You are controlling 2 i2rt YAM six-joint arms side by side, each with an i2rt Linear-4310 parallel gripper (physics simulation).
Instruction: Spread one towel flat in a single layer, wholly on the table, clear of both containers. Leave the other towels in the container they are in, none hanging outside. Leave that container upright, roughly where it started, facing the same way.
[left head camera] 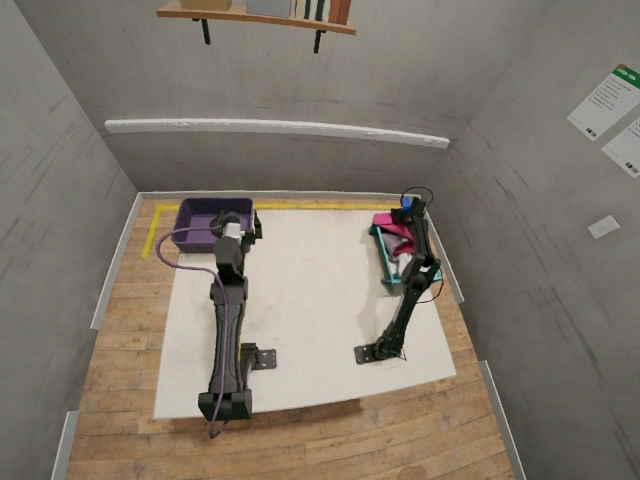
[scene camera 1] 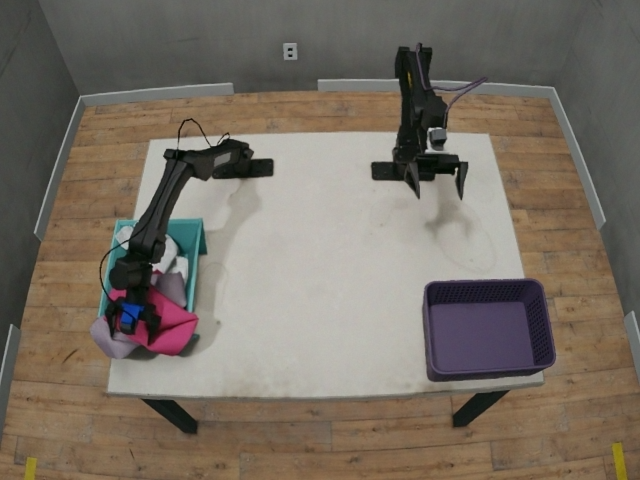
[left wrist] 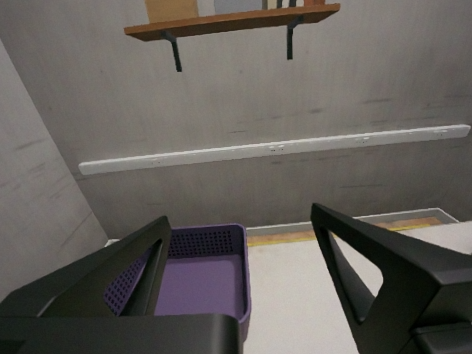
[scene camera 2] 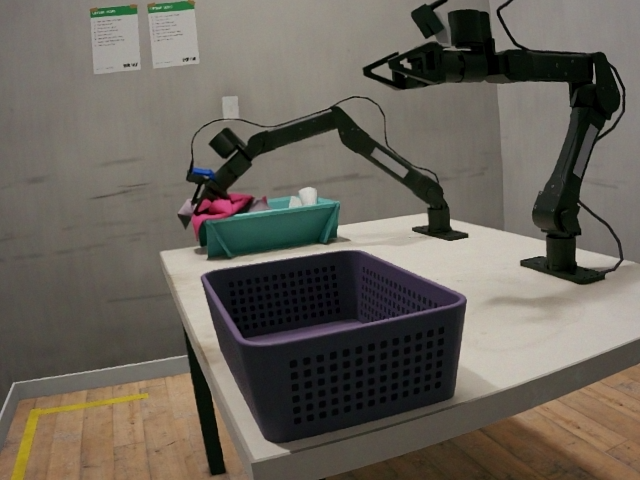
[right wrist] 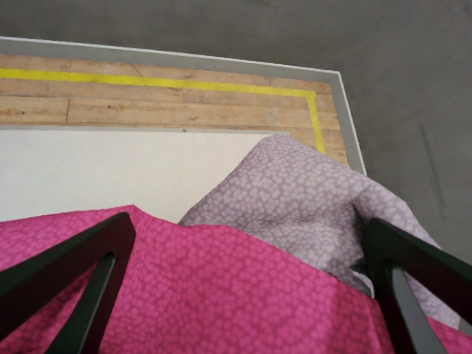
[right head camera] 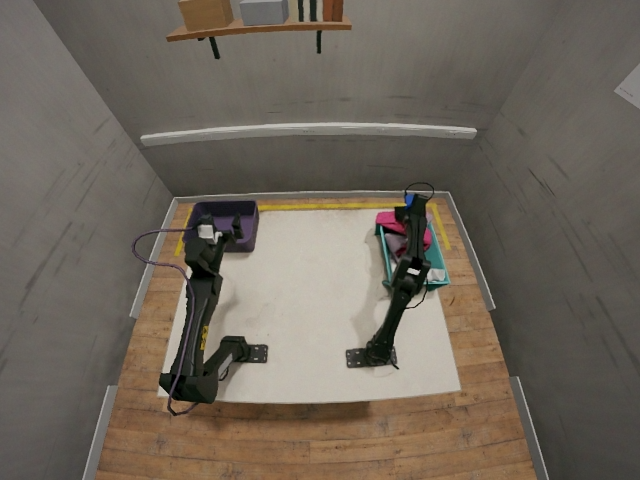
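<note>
Pink cloth [scene camera 1: 173, 322] [scene camera 2: 227, 206] [right wrist: 225, 290] and mauve cloth [scene camera 1: 114, 345] [right wrist: 285, 185] lie bunched together at one end of the upright teal container [scene camera 1: 193, 268] [scene camera 2: 268, 232], draping over its end wall. Whether they are one two-faced towel or two is unclear. White cloth [scene camera 1: 168, 253] [scene camera 2: 308, 195] lies in the container's other end. My right gripper [scene camera 1: 130, 335] [right wrist: 247, 226] is open, fingers spread over the pink and mauve cloth; contact is unclear. My left gripper [scene camera 1: 439, 197] [left wrist: 239, 217] is open and empty, high above the table.
The purple basket [scene camera 1: 478, 374] [scene camera 2: 248, 382] stands empty at the table's other corner, on the left in both head views. The white table [scene camera 1: 310, 258] lies between the two containers. The teal container stands close to the table's side edge. Walls stand around the table.
</note>
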